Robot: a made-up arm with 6 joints. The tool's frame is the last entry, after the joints. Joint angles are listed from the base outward. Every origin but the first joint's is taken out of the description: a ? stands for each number. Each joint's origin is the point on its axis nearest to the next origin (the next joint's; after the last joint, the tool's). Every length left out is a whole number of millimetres.
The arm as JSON. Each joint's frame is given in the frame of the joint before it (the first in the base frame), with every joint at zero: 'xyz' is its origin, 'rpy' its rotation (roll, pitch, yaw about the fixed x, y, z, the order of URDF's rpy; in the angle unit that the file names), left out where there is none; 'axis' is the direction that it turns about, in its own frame. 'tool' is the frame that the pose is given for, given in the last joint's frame.
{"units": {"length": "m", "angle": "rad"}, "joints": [
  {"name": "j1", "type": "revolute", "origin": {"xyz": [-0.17, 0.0, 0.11]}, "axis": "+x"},
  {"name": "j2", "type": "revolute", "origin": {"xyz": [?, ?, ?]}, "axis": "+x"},
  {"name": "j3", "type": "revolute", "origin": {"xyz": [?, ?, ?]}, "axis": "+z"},
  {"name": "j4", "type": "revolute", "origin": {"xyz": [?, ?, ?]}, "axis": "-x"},
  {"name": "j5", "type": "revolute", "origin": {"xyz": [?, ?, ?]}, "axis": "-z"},
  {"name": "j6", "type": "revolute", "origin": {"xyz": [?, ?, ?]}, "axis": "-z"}
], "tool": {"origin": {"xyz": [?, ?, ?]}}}
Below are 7 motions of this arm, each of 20 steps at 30 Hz.
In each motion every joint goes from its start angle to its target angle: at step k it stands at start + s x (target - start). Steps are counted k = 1, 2, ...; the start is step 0. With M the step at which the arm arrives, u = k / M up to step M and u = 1 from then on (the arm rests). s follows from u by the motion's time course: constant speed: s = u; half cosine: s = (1 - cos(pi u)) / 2; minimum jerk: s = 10 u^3 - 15 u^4 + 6 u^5.
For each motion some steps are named. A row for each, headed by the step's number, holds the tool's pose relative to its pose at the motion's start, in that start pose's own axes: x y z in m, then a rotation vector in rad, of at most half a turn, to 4 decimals.
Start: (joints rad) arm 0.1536 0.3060 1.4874 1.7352 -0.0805 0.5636
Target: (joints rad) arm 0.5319 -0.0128 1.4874 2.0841 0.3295 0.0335
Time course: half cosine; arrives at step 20
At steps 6, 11, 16, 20:
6: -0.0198 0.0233 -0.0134 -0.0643 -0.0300 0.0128
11: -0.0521 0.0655 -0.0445 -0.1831 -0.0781 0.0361
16: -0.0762 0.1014 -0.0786 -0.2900 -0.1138 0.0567
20: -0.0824 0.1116 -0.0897 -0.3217 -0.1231 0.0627

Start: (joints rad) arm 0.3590 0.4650 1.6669 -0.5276 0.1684 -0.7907
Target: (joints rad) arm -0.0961 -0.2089 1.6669 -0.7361 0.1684 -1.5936
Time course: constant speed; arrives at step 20
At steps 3, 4, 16, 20:
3: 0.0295 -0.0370 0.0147 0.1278 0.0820 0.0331
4: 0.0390 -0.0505 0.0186 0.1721 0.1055 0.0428
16: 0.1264 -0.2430 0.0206 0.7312 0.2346 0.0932
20: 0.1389 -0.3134 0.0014 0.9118 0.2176 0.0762

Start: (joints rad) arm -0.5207 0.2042 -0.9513 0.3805 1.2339 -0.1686
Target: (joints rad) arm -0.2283 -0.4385 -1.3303 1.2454 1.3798 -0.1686
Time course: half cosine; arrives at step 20
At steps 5, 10, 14, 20:
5: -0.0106 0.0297 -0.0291 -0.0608 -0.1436 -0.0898
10: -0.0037 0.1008 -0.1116 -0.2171 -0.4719 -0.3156
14: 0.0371 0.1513 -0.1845 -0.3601 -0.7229 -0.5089
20: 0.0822 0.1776 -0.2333 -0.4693 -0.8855 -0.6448

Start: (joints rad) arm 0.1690 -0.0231 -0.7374 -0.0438 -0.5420 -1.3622
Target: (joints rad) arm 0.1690 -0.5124 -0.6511 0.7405 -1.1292 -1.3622
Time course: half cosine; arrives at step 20
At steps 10, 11, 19, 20:
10: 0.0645 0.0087 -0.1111 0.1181 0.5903 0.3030
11: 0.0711 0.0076 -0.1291 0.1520 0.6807 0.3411
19: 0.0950 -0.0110 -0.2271 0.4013 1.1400 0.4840
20: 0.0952 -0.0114 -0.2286 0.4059 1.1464 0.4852

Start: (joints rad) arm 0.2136 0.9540 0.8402 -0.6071 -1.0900 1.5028
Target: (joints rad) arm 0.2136 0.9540 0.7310 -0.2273 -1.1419 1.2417
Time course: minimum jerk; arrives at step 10
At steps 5, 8, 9, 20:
5: -0.0317 0.0556 -0.0214 -0.1706 -0.0877 0.1084
8: -0.0534 0.1001 -0.0534 -0.3341 -0.1354 0.1976
9: -0.0553 0.1047 -0.0577 -0.3530 -0.1389 0.2071
20: -0.0557 0.1055 -0.0584 -0.3562 -0.1394 0.2087

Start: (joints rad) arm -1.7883 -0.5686 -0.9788 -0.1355 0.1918 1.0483
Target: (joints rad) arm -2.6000 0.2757 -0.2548 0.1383 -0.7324 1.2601
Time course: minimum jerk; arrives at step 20
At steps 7, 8, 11, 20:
7: -0.0580 -0.0194 0.0078 -0.0456 -0.0451 0.3362
8: -0.0785 -0.0293 0.0097 -0.0608 -0.0600 0.4542
11: -0.1450 -0.0744 0.0126 -0.1092 -0.1084 0.8502
20: -0.2297 -0.1706 0.0072 -0.1739 -0.1812 1.4345

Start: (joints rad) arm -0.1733 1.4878 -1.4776 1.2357 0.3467 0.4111
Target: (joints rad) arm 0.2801 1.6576 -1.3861 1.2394 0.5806 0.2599
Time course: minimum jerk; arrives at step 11
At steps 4, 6, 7, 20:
4: -0.0128 -0.0127 0.0046 -0.0096 0.0326 0.1368
6: -0.0246 -0.0331 0.0125 -0.0189 0.0778 0.3109
7: -0.0281 -0.0443 0.0170 -0.0224 0.1012 0.3947
20: -0.0302 -0.0636 0.0252 -0.0270 0.1413 0.5298

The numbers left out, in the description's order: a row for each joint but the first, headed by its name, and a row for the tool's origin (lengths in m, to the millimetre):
j2: 0.0 -0.04 0.11
j3: 0.0 0.01 -0.05
j4: 0.05 0.1 0.0
j5: 0.0 0.09 0.28
j6: -0.09 0.01 0.0
tool: 0.09 0.12 0.0

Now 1 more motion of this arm.
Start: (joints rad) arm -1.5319 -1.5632 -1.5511 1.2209 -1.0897 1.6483
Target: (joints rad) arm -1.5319 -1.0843 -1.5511 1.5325 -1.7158 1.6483
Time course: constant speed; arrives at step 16
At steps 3, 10, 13, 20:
3: -0.0220 0.0300 -0.0088 -0.0633 -0.0023 0.2026
10: -0.0934 0.0803 -0.0356 -0.2050 0.0035 0.6802
13: -0.1304 0.0912 -0.0488 -0.2641 0.0101 0.8861
20: -0.1695 0.0947 -0.0624 -0.3229 0.0187 1.0924

